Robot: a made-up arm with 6 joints.
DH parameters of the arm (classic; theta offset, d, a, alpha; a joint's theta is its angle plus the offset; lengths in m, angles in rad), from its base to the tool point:
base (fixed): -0.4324 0 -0.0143 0
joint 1: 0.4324 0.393 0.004 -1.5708
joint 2: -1.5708 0 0.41 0
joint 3: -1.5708 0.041 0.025 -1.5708
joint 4: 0 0.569 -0.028 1.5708
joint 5: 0 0.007 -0.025 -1.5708
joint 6: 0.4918 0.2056 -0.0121 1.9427
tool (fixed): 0.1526 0.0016 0 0
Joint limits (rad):
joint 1: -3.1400..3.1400
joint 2: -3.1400..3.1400
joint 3: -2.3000..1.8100
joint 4: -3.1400..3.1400
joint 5: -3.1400..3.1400
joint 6: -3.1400..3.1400
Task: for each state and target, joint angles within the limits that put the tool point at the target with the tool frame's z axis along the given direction. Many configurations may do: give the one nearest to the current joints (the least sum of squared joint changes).
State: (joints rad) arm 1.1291 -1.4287 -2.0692 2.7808 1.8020 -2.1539
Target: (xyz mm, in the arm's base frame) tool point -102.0 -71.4 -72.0 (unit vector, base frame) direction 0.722 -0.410 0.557
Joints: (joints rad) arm 1.7159 -1.6700 -1.6965 2.8826 1.8026 -1.4472
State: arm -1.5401 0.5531 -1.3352 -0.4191 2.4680 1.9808
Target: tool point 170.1 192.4 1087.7 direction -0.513 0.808 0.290
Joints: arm -2.0602 0.2121 -1.4045 0.1267 2.2793 2.1973
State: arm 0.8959 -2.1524 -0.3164 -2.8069 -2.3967 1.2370
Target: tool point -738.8 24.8 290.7 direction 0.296 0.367 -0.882
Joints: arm 0.0097 -1.3835 -0.7107 -3.0823 -2.9312 1.5437
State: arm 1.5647 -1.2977 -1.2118 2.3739 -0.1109 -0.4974
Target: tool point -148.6 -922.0 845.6 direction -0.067 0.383 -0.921
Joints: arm 1.6131 -0.4725 -0.8599 2.0180 0.4478 -1.2073
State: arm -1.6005 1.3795 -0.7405 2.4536 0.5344 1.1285
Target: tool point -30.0 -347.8 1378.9 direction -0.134 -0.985 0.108
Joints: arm -1.7703 0.8712 -0.5141 2.9847 0.8553 1.2981
